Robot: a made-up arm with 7 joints.
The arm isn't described. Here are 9 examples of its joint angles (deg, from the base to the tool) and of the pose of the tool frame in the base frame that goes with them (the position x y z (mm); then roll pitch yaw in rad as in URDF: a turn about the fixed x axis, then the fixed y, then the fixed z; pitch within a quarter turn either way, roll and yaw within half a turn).
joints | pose
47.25 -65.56 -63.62 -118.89 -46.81 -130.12 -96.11 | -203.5 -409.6 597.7 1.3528 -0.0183 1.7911
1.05 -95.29 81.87 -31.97 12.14 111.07 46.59 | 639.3 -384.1 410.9 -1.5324 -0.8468 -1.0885
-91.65 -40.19 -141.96 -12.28 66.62 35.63 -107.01 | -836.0 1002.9 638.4 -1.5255 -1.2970 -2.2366
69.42 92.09 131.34 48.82 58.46 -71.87 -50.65 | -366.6 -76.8 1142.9 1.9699 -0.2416 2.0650
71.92 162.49 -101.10 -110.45 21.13 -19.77 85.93 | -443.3 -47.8 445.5 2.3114 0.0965 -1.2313
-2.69 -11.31 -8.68 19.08 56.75 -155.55 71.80 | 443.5 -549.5 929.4 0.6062 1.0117 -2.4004
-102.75 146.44 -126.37 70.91 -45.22 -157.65 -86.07 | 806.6 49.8 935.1 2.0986 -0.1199 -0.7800
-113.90 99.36 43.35 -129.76 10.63 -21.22 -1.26 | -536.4 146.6 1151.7 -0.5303 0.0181 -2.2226
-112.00 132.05 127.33 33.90 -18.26 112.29 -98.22 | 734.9 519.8 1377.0 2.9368 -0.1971 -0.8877
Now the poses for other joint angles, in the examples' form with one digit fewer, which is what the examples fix.
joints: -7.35 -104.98 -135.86 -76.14 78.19 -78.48 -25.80
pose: -536 -905 815 -2.785 0.537 -2.295
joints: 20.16 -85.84 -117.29 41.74 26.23 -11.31 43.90
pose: 273 -892 791 -1.127 -0.037 -1.352
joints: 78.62 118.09 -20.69 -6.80 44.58 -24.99 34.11
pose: 560 957 454 0.876 0.201 1.135
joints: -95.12 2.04 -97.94 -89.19 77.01 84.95 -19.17
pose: 126 902 445 0.985 0.371 1.424
